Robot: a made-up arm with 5 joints. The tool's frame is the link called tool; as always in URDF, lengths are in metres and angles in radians.
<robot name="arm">
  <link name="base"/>
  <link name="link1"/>
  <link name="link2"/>
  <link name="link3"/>
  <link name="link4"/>
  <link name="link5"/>
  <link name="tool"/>
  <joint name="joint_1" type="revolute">
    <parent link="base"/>
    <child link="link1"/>
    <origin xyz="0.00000 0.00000 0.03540" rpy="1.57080 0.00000 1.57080"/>
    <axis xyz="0 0 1"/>
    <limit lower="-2.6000" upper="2.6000" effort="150" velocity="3.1"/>
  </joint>
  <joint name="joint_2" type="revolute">
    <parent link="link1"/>
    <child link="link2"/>
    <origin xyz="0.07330 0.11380 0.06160" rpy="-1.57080 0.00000 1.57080"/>
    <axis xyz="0 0 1"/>
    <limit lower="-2.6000" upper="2.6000" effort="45" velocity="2.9"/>
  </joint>
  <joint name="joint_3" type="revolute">
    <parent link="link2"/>
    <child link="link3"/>
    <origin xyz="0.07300 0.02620 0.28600" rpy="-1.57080 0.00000 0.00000"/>
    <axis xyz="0 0 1"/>
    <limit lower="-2.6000" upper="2.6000" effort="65" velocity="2.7"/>
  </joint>
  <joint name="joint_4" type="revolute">
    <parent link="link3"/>
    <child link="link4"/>
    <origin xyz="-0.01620 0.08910 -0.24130" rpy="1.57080 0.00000 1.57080"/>
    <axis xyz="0 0 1"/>
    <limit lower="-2.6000" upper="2.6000" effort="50" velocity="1"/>
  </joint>
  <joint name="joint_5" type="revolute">
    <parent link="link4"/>
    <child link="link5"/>
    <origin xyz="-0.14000 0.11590 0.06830" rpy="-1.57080 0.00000 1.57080"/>
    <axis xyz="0 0 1"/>
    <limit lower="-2.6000" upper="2.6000" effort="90" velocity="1.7"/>
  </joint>
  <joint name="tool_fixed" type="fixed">
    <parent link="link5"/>
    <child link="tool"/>
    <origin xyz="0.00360 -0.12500 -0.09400" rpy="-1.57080 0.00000 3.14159"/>
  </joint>
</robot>
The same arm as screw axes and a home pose.
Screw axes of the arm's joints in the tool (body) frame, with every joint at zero. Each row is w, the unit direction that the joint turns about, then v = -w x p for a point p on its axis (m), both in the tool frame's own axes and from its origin. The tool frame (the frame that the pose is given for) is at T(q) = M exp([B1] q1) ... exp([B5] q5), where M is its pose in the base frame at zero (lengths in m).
B1: w 1 0 0.00001 v 0 -0.3639 -0.1696
B2: w 0 -1 0 v -0.2501 0 0.0956
B3: w -1 0 -0.00001 v 0 0.1771 -0.0431
B4: w -0.00001 0 1 v 0.046 -0.1195 0
B5: w 0 -1 0 v -0.125 0 -0.0036
M =
1 0 0.00001 0.1572
0 1 0 -0.1696
-0.00001 0 1 0.3993
0 0 0 1
Joint limits (deg, base to tool): -148.97..148.97 -148.97..148.97 -148.97..148.97 -148.97..148.97 -148.97..148.97

